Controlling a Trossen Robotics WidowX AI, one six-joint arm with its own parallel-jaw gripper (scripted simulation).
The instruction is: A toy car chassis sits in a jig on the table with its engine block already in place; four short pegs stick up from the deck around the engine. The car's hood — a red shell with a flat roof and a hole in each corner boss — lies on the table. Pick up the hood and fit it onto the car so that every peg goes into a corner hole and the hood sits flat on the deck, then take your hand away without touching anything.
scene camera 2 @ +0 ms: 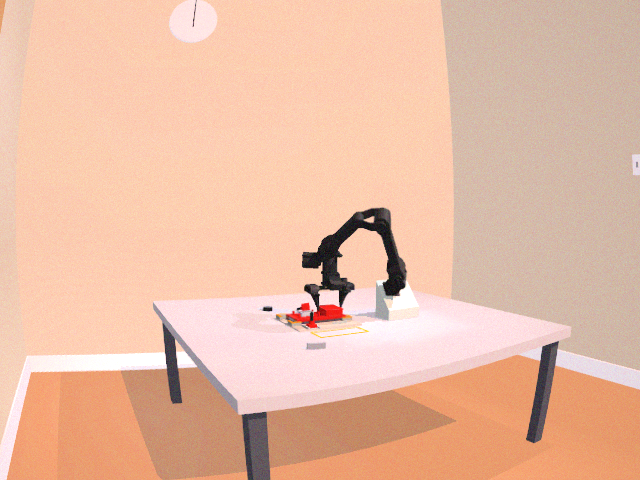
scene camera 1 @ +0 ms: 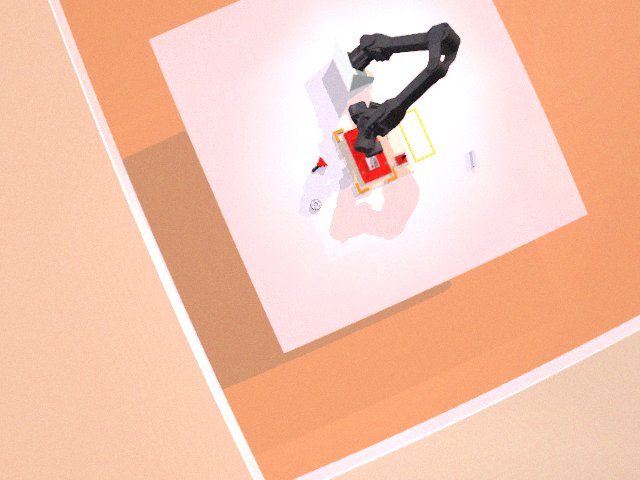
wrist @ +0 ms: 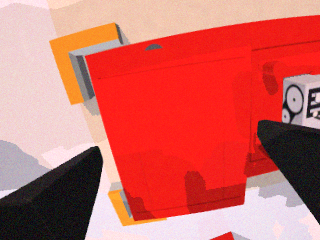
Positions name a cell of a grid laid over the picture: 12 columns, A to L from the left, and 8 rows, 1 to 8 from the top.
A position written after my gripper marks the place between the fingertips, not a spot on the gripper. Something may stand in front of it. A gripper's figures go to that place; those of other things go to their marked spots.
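My gripper (wrist: G5) is 0.10 m from the lens, and there's a hood (wrist: G4) too, which is 0.08 m from the lens.
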